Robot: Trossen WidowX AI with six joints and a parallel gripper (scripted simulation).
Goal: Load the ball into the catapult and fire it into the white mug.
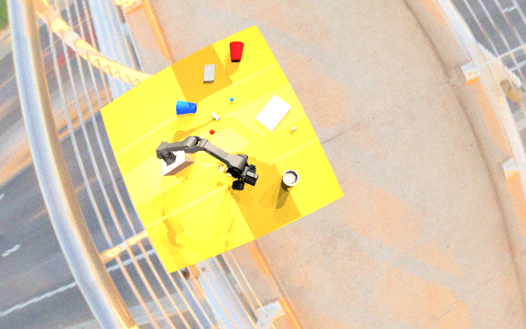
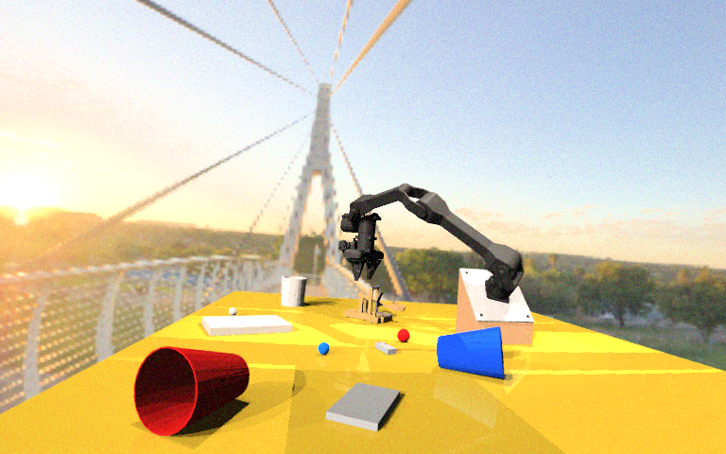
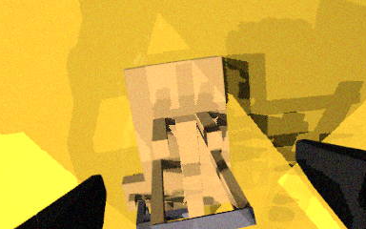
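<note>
The red ball is 100 mm behind my gripper tip, 300 mm to the left of it and 100 mm below it. From my gripper tip the other things lie so: white mug 240 mm ahead, 130 mm to the right, 90 mm below; then wooden catapult 60 mm behind, 50 mm to the left, 70 mm below; then small grey block 50 mm behind, 390 mm to the left, 110 mm below.
</note>
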